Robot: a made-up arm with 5 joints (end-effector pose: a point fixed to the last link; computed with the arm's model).
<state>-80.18 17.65 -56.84 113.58 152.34</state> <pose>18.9 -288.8 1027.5 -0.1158 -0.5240 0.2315 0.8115</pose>
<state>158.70 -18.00 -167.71 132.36 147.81</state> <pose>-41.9 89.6 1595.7 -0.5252 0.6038 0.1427 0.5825</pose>
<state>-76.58 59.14 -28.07 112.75 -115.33</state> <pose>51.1 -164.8 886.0 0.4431 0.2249 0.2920 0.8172</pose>
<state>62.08 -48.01 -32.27 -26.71 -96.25</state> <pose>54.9 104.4 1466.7 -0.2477 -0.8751 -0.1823 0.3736</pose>
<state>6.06 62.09 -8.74 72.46 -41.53</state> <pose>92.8 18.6 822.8 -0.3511 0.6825 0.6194 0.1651</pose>
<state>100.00 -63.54 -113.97 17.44 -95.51</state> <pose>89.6 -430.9 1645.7 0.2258 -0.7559 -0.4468 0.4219</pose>
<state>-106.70 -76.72 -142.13 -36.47 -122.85</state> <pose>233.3 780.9 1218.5 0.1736 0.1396 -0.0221 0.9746</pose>
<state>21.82 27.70 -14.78 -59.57 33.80</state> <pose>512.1 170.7 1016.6 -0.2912 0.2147 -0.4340 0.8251</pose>
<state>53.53 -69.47 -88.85 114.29 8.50</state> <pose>-40.3 -106.0 1404.8 -0.4293 -0.0517 -0.0989 0.8963</pose>
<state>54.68 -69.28 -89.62 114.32 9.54</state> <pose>-38.2 -108.5 1408.6 -0.4225 -0.0504 -0.0951 0.9000</pose>
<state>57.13 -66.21 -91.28 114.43 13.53</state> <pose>-20.0 -94.7 1422.0 -0.4228 -0.0239 -0.0870 0.9017</pose>
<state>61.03 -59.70 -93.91 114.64 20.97</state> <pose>14.6 -55.8 1443.0 -0.4351 0.0312 -0.0770 0.8965</pose>
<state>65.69 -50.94 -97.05 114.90 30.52</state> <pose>53.9 7.3 1460.9 -0.4594 0.1007 -0.0725 0.8795</pose>
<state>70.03 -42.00 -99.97 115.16 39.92</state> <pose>84.4 80.5 1467.0 -0.4899 0.1646 -0.0782 0.8525</pose>
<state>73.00 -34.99 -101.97 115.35 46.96</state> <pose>101.5 141.7 1462.5 -0.5168 0.2089 -0.0908 0.8252</pose>
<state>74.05 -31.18 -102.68 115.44 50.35</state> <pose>109.7 175.5 1455.0 -0.5339 0.2308 -0.1020 0.8070</pose>
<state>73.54 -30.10 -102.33 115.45 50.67</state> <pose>114.2 184.8 1449.5 -0.5422 0.2368 -0.1082 0.7989</pose>
